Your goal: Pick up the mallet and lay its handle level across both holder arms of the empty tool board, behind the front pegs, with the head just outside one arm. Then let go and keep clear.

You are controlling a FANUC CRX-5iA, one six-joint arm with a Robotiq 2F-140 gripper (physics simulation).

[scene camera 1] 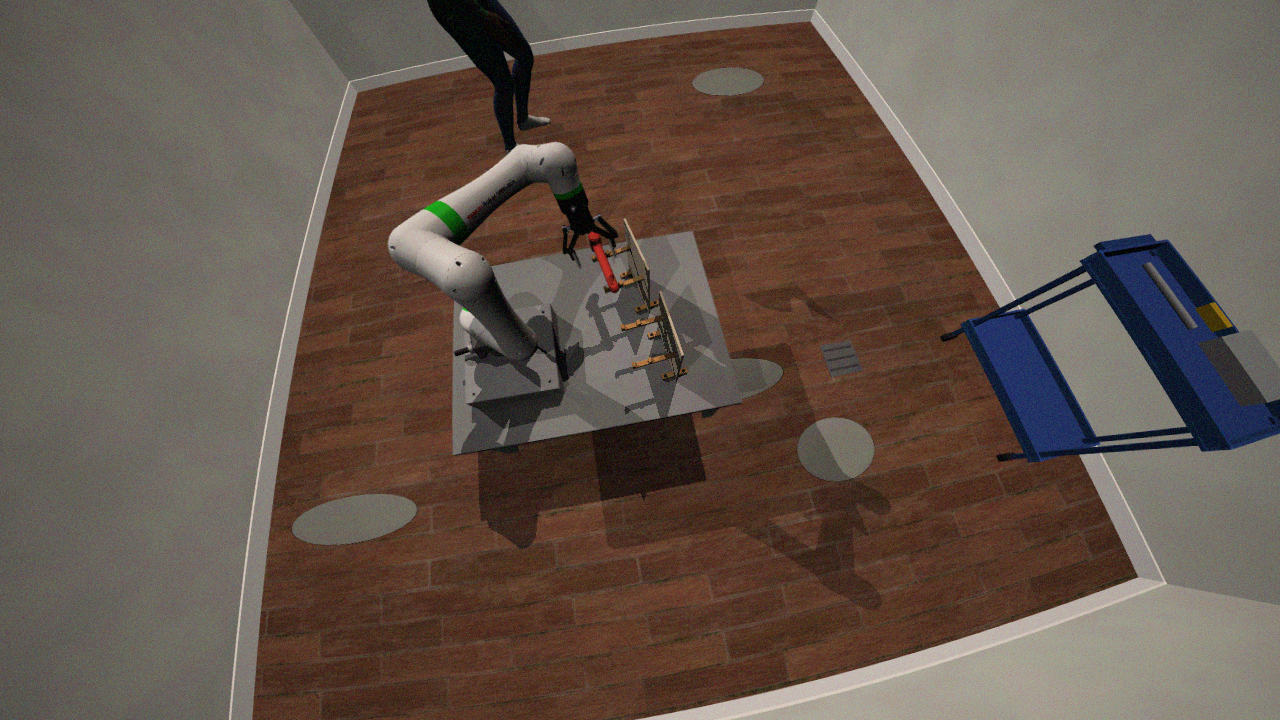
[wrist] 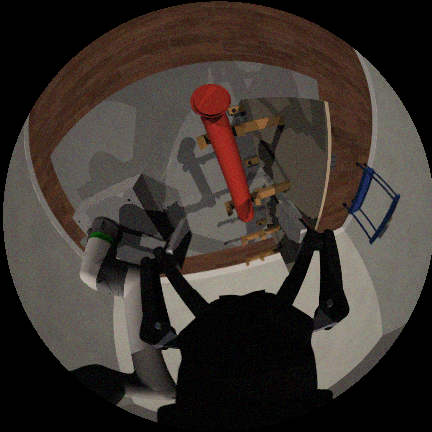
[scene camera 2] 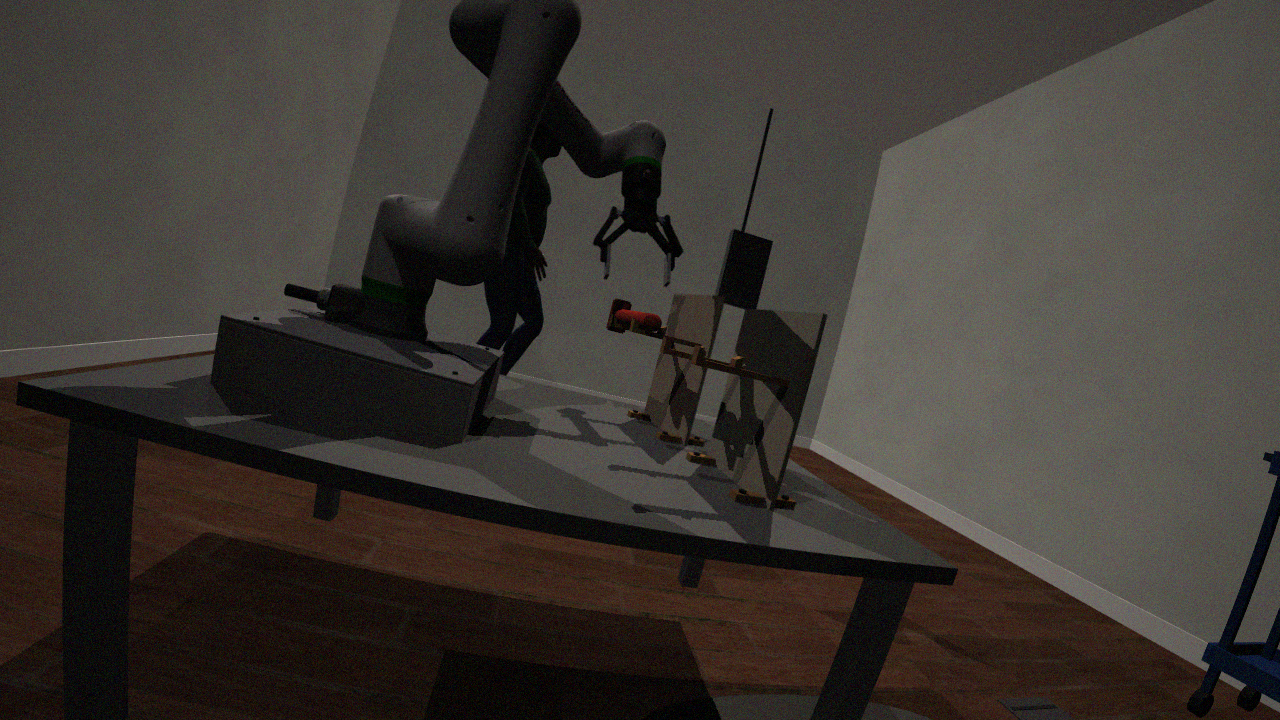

Observation:
My gripper is open and holds nothing. Also in view: a red mallet.
My gripper also shows in scene camera 1 and in the wrist view.

